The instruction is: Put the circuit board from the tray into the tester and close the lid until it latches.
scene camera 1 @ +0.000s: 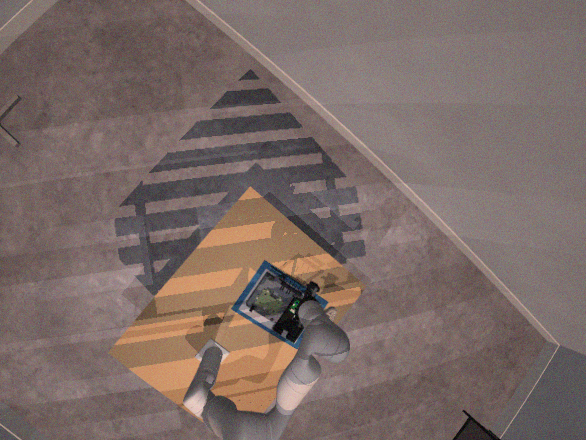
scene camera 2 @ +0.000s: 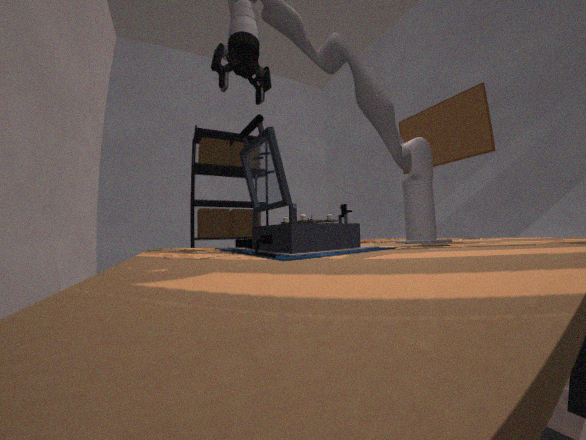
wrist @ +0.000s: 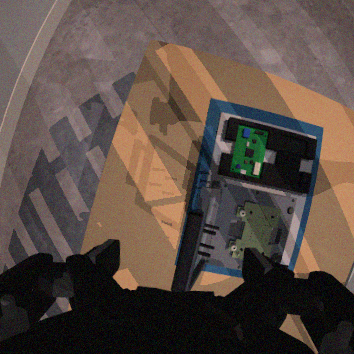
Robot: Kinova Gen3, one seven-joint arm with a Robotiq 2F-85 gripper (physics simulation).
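Places are measured from the arm's base along level axes (x back, y right, z up), in millimetres.
Where they show: gripper, fingertip midpoint: (scene camera 1: 302,297) (scene camera 2: 242,97) (wrist: 180,257); arm's base, link origin: (scene camera 1: 213,354) (scene camera 2: 421,240).
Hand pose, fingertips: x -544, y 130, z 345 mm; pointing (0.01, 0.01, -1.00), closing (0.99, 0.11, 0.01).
Note:
Each offset is from my fingertips to the top centre of the thing. "spot": to the spot under its first point. Level surfaces: height alone.
The green circuit board @[dy +137, dx +125, dz -325 mm] (wrist: 250,152) (scene camera 1: 295,306) lies on the black tray @[spot: dy +105, dx +212, dz -335 mm] (wrist: 282,170) (scene camera 1: 287,330), across its left part in the wrist view. The grey tester @[spot: dy -122, dx +122, dz -325 mm] (scene camera 2: 325,239) stands beside the tray, with an olive plate @[dy -41, dx +149, dz -271 mm] (wrist: 257,225) (scene camera 1: 270,300) on its top. Its framed lid (scene camera 2: 280,165) (wrist: 187,250) is open, standing steeply and leaning outward. A small black catch @[spot: dy -100, dx +207, dz -264 mm] (scene camera 2: 344,211) stands at the side opposite the lid. My gripper (scene camera 2: 241,96) (wrist: 180,257) is open and empty, high above the lid's top edge. In scene camera 1 the arm hides its fingers in part.
Tester and tray share a blue-edged base (wrist: 215,112) (scene camera 1: 250,285) on the wooden table @[dz -353 mm] (scene camera 1: 240,215). The arm's base (scene camera 2: 420,210) stands on the table. A dark shelf rack (scene camera 2: 193,190) and a brown panel (scene camera 2: 460,125) are in the background. Striped shadows cross the table.

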